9 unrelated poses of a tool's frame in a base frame.
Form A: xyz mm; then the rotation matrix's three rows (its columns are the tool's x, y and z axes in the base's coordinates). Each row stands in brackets.
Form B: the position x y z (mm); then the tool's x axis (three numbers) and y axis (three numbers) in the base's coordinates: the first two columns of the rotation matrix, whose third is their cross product. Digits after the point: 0 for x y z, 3 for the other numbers.
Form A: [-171, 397, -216], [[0.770, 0.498, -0.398], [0.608, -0.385, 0.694], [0.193, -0.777, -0.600]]
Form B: -171, 397, -216, 0.770, 0.608, 0.193, 0.498, -0.385, -0.777
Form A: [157, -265, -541], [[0.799, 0.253, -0.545], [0.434, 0.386, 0.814], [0.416, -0.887, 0.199]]
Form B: 157, -265, -541, 0.799, 0.434, 0.416, 0.253, 0.386, -0.887
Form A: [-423, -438, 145], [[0.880, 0.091, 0.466], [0.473, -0.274, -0.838], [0.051, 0.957, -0.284]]
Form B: -423, -438, 145, 0.880, 0.473, 0.051, 0.091, -0.274, 0.957
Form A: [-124, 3, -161], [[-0.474, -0.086, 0.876], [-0.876, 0.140, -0.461], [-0.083, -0.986, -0.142]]
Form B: -124, 3, -161, -0.474, -0.876, -0.083, -0.086, 0.140, -0.986
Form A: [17, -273, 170], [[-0.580, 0.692, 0.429], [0.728, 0.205, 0.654], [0.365, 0.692, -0.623]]
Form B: 17, -273, 170, -0.580, 0.728, 0.365, 0.692, 0.205, 0.692
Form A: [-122, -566, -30], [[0.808, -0.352, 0.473], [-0.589, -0.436, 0.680], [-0.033, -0.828, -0.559]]
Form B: -122, -566, -30, 0.808, -0.589, -0.033, -0.352, -0.436, -0.828
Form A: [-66, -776, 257], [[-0.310, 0.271, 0.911], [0.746, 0.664, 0.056], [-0.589, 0.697, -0.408]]
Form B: -66, -776, 257, -0.310, 0.746, -0.589, 0.271, 0.664, 0.697
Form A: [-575, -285, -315], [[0.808, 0.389, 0.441], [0.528, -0.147, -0.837], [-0.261, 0.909, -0.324]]
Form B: -575, -285, -315, 0.808, 0.528, -0.261, 0.389, -0.147, 0.909
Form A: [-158, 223, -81], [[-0.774, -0.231, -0.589], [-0.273, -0.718, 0.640], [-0.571, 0.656, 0.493]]
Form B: -158, 223, -81, -0.774, -0.273, -0.571, -0.231, -0.718, 0.656
